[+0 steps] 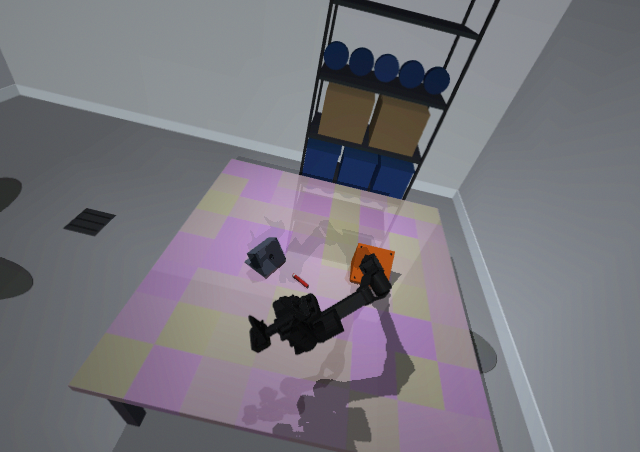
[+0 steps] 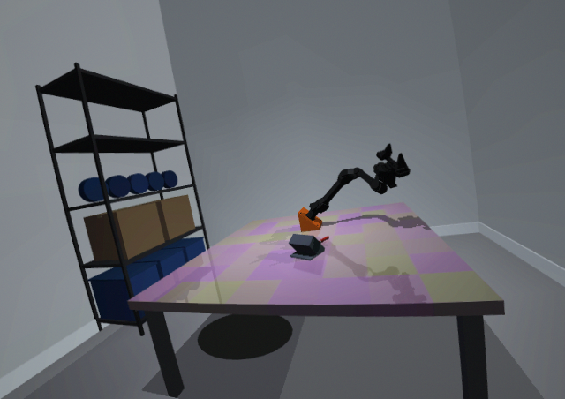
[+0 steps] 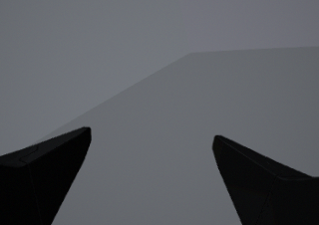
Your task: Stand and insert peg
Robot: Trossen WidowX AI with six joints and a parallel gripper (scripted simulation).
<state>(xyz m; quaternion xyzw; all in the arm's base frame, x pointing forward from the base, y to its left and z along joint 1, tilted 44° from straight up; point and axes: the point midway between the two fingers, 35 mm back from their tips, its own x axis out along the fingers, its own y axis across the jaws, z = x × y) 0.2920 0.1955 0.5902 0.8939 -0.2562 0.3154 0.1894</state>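
My gripper tip is now 1 cm past the red peg, 42 cm to the left of it and 42 cm above it. The rest, counted from my gripper tip: sloped panel: 15 cm ahead, 45 cm to the right, 38 cm below.
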